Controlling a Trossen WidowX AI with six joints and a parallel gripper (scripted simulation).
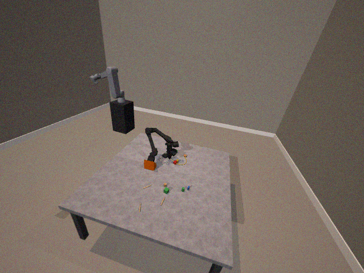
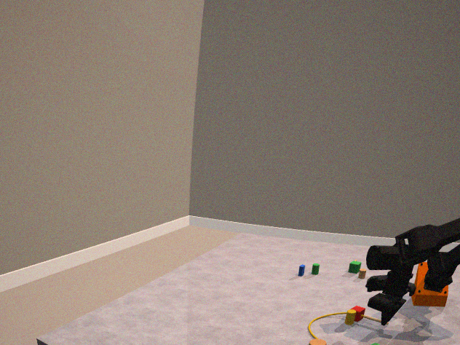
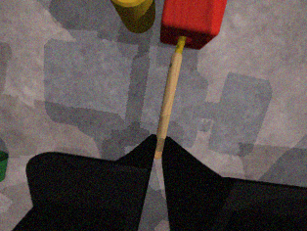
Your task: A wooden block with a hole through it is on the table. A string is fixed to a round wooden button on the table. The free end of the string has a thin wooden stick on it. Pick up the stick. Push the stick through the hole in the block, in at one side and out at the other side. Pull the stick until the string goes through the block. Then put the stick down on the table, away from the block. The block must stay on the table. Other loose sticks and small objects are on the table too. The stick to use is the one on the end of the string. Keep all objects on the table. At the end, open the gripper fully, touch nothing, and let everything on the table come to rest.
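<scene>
Now: gripper tip 8 cm short of the red block, 4 cm to the left of it and 1 cm below it. From my gripper tip the other things lie so: round wooden button (15 cm to the left, 14 cm ahead); then thin wooden stick (4 cm ahead, 2 cm to the right, 1 cm above); then yellow cylinder (10 cm ahead, 1 cm to the right, 1 cm above).
</scene>
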